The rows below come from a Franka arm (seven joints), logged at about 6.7 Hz.
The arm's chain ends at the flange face. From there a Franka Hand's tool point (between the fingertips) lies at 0.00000 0.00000 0.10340 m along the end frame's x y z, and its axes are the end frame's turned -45 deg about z.
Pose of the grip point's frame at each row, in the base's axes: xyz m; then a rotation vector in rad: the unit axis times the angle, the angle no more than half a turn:
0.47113 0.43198 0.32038 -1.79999 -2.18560 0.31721
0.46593 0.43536 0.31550 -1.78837 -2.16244 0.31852
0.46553 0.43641 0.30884 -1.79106 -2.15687 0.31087
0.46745 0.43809 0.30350 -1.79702 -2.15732 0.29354
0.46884 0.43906 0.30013 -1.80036 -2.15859 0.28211
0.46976 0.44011 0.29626 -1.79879 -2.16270 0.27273
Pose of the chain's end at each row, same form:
0.50824 0.43043 0.41688 -2.57682 -1.37163 0.46772
0.50504 0.43234 0.41117 -2.55791 -1.35484 0.48199
0.50457 0.43269 0.40452 -2.55689 -1.34774 0.47617
0.50554 0.43349 0.39952 -2.55921 -1.34397 0.45788
0.50628 0.43393 0.39638 -2.56054 -1.34263 0.44562
0.50669 0.43459 0.39268 -2.55876 -1.34615 0.43576

